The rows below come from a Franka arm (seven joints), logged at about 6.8 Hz.
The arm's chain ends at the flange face. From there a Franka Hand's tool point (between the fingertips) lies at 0.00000 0.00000 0.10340 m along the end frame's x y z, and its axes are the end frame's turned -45 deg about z.
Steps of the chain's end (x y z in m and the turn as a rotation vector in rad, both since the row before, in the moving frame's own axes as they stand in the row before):
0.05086, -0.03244, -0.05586, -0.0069, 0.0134, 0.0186
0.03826, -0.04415, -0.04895, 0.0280, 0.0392, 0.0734
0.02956, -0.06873, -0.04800, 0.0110, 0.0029, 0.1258
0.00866, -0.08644, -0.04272, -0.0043, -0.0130, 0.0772
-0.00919, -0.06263, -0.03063, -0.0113, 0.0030, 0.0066
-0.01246, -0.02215, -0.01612, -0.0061, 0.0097, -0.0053
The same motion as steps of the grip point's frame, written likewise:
0.05936, 0.01451, -0.05587, -0.0144, 0.0046, 0.0186
0.06315, -0.00317, -0.04907, -0.0079, 0.0475, 0.0734
0.07055, -0.02822, -0.04801, 0.0057, 0.0098, 0.1258
0.06601, -0.05568, -0.04273, 0.0062, -0.0122, 0.0772
0.03718, -0.04974, -0.03064, -0.0101, -0.0059, 0.0066
0.00712, -0.02332, -0.01613, -0.0112, 0.0025, -0.0053

